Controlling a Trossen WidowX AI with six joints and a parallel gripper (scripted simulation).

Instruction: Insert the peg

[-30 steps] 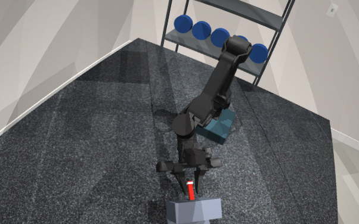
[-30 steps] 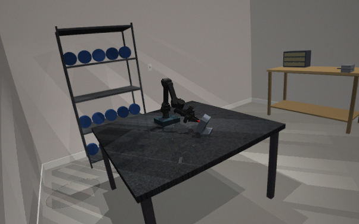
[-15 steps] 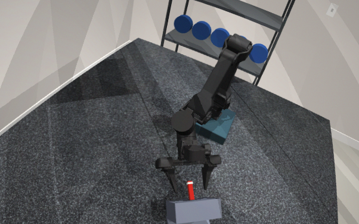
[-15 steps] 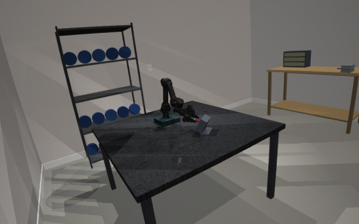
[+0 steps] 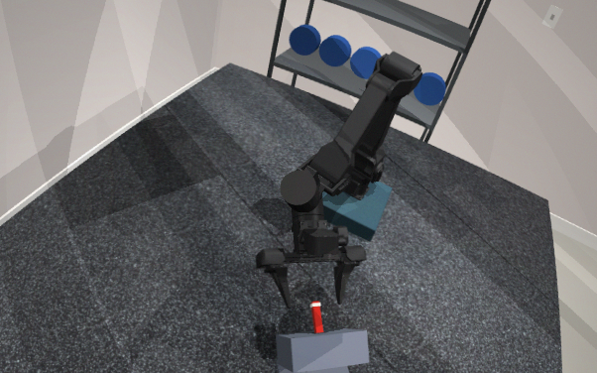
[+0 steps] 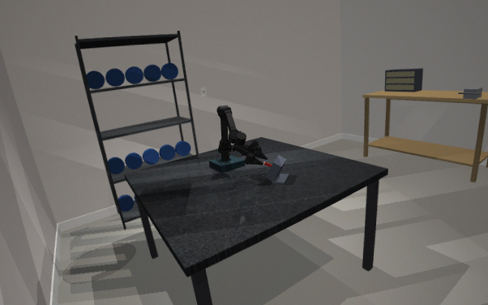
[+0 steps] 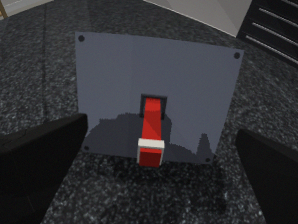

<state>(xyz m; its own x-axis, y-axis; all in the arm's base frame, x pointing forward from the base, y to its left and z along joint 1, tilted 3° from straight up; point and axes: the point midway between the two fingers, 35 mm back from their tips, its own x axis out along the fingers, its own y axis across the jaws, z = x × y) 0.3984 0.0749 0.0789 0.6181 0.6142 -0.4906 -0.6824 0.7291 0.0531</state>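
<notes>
The red peg lies 20 mm below my gripper tip and 10 mm to the left of it. Also, from my gripper tip: grey sloped panel: 50 mm to the left, 40 mm below, 40 mm ahead.
</notes>
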